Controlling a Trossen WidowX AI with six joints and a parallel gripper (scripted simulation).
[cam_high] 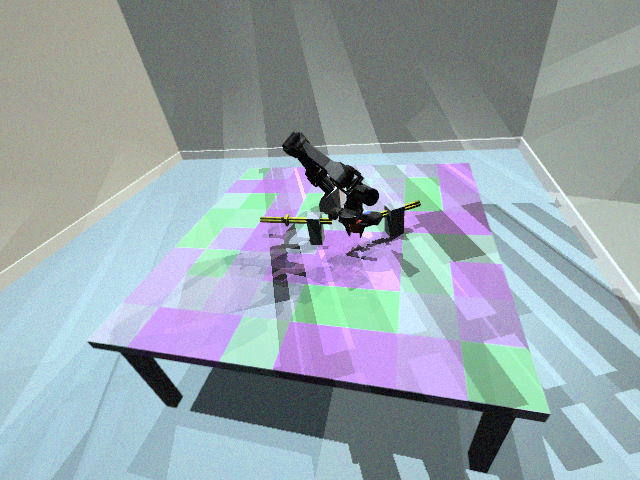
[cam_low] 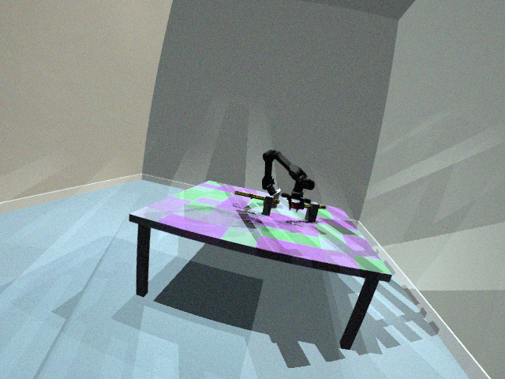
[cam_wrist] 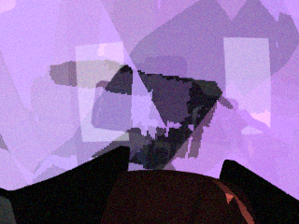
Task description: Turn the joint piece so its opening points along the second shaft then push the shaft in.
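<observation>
Now: gripper tip 40 mm below the joint piece and 20 mm past it.
</observation>
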